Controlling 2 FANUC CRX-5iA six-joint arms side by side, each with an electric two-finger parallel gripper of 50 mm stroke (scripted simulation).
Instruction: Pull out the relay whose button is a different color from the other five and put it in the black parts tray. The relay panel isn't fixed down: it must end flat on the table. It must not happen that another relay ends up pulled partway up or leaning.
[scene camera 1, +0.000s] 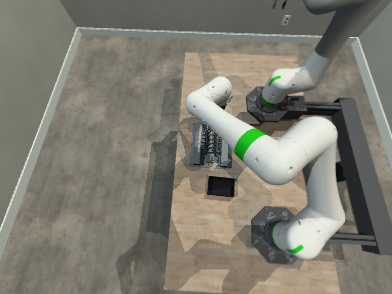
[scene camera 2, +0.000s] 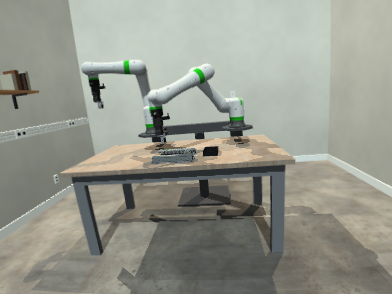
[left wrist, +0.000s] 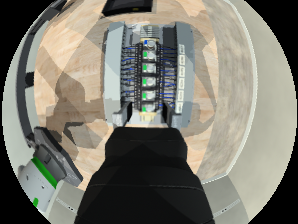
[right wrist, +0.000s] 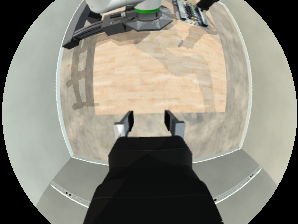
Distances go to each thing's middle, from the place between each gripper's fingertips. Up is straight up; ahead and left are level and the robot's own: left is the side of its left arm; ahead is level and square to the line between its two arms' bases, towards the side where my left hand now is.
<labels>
I see the relay panel (scene camera 1: 199, 156) 80 mm to the left of my left hand and 120 mm below it.
Right now the relay panel is 73 cm to the left of my right hand, 42 cm below it and 34 cm ahead of it.
</labels>
